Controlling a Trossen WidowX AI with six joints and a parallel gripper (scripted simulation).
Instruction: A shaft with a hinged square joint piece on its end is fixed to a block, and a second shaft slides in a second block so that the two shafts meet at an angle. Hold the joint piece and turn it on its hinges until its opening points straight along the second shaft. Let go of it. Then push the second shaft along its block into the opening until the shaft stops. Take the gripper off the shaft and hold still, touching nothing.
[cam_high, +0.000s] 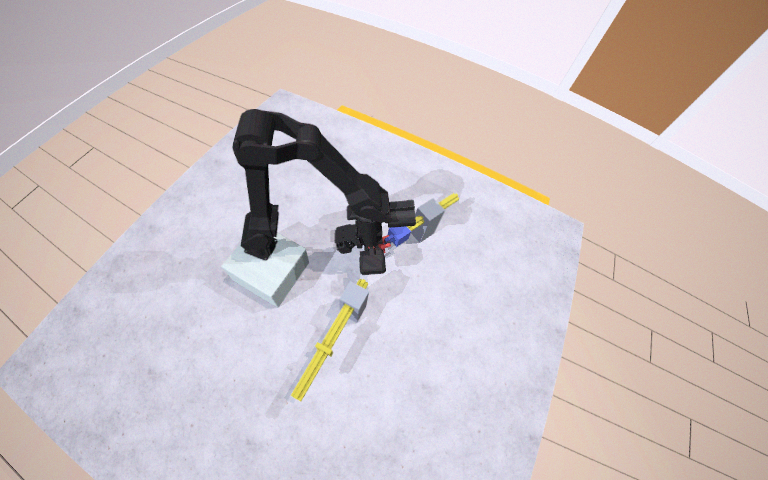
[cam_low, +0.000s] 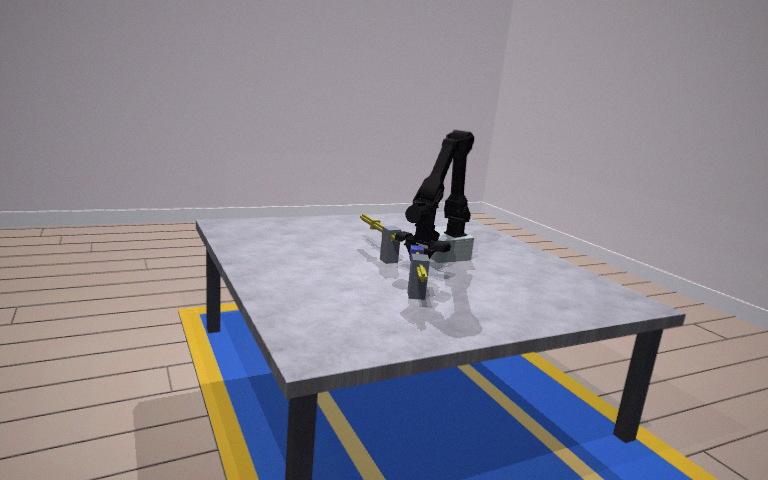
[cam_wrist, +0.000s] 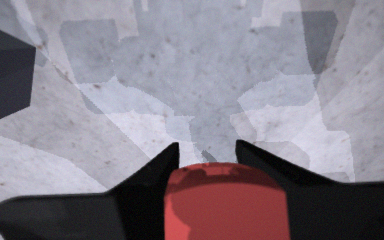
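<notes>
The red joint piece is 10 mm ahead of my gripper tip and 50 mm above it.
</notes>
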